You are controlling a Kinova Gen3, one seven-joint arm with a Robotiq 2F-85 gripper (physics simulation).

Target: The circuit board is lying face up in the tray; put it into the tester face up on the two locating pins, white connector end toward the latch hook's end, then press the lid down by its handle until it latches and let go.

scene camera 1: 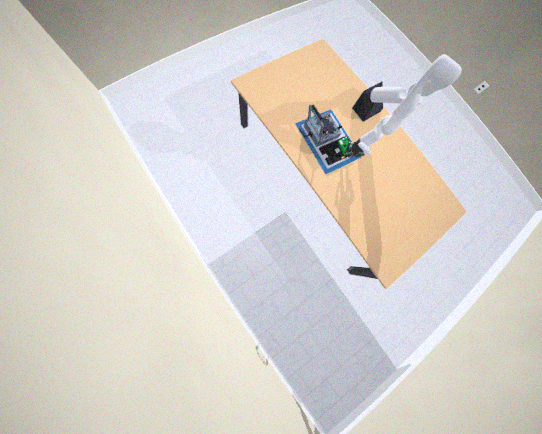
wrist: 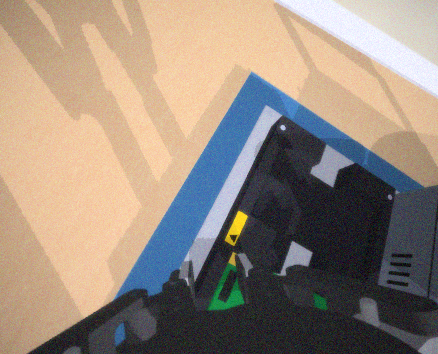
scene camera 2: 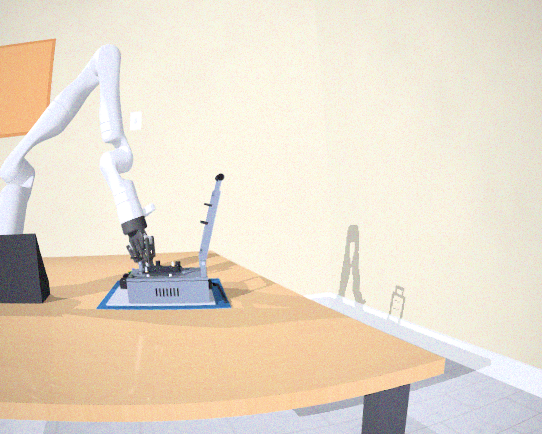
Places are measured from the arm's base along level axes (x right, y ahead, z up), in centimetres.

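Where they show: gripper, fingertip midpoint: (scene camera 1: 346, 155) (wrist: 215, 271); arm's base at its link origin: (scene camera 1: 374, 95) (scene camera 2: 5, 251).
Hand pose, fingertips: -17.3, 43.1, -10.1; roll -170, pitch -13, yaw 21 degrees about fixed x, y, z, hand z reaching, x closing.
Note:
Each offset is from my fingertips to the centre of the thing, as dx, dy, dz. "*": to the spot under its first point. Level surfaces: height alone.
The green circuit board {+4.9, -3.2, +1.7} (scene camera 1: 344, 144) (wrist: 226, 299) is in the black tray {* +10.0, +8.5, -0.5} (scene camera 1: 327, 152) (wrist: 350, 225) beside the tester; its face is partly hidden by the gripper. My gripper (wrist: 215, 271) is down at the board, its fingers drawn in and shut on the board, with green showing between the fingertips in the wrist view. The contact itself is hard to see. The grey tester (scene camera 1: 322, 135) (scene camera 2: 167, 291) has its lid (scene camera 2: 210, 227) raised nearly upright, with the black handle {+31.5, +11.3, +24.6} (scene camera 2: 219, 177) at the top. The locating pins and latch hook are not clear.
Tester and tray stand on a blue mat {dz -1.9} (scene camera 2: 222, 296) (wrist: 200, 192) on the wooden table {dz -2.1} (scene camera 1: 400, 200) (scene camera 2: 250, 350). The raised lid stands at the tester's side away from the arm in scene camera 2. A black block (scene camera 1: 367, 106) (scene camera 2: 22, 270) is by the arm's base.

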